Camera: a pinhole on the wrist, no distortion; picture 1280 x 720 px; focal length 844.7 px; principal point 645.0 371.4 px. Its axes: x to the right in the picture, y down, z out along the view. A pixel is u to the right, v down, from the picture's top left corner.
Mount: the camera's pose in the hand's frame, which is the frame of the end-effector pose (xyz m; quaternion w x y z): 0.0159 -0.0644 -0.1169 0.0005 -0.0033 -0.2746 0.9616
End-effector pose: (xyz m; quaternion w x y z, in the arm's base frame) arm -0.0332 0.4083 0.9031 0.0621 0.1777 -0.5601 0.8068
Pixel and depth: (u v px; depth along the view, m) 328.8 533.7 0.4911
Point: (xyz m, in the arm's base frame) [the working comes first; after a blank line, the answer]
In the camera's frame: -0.1838 0.0944 0.4911

-0.0402 0.3037 1.4074
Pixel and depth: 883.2 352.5 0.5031
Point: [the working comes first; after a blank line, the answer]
In the camera's frame: 0.1419 -0.0113 0.5031

0.2512 0.2459 1.2369
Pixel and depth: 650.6 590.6 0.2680
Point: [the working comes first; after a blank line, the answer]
In the camera's frame: 0.0018 0.0695 0.2680

0.0506 0.4353 1.1640
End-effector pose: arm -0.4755 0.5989 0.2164 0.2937 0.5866 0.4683 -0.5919
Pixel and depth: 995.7 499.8 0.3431
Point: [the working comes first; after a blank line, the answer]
In the camera's frame: 0.1424 0.0522 0.3431

-0.7785 0.5542 0.3835
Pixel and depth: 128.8 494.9 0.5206
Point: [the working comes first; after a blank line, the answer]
In the camera's frame: -0.3181 0.0761 0.5206

-1.0050 0.5651 -0.0556
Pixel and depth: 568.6 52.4 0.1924
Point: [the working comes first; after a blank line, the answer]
In the camera's frame: -0.0174 -0.0727 0.1924

-0.6092 0.5696 0.1965
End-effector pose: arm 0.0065 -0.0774 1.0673 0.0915 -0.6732 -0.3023 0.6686
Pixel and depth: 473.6 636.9 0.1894
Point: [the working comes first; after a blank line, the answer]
In the camera's frame: -0.0384 0.0595 0.1894

-0.0710 0.1193 1.1347
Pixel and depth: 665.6 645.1 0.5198
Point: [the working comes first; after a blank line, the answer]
In the camera's frame: 0.0127 0.1684 0.5198

-0.3557 0.2421 1.3005
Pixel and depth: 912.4 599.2 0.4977
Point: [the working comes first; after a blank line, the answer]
In the camera's frame: 0.1576 0.1342 0.4977

-0.3313 0.1330 1.4013
